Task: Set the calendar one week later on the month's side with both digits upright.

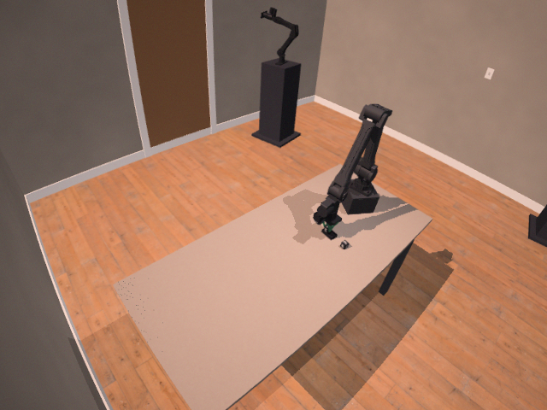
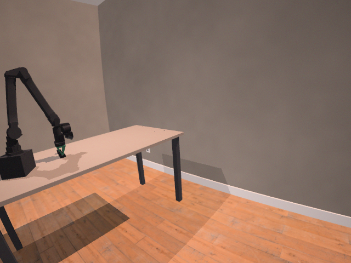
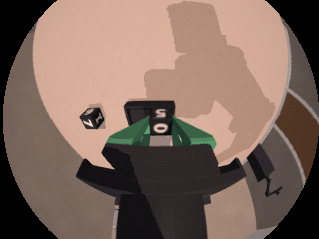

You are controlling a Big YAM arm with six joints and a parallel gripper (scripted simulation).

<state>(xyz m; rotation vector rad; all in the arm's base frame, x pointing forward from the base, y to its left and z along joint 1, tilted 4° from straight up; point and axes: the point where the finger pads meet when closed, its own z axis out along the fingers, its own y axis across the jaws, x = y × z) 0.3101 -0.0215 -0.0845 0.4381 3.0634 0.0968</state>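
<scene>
Now: hand 2 cm to the right of the dark calendar tray and 2 cm above it.
</scene>
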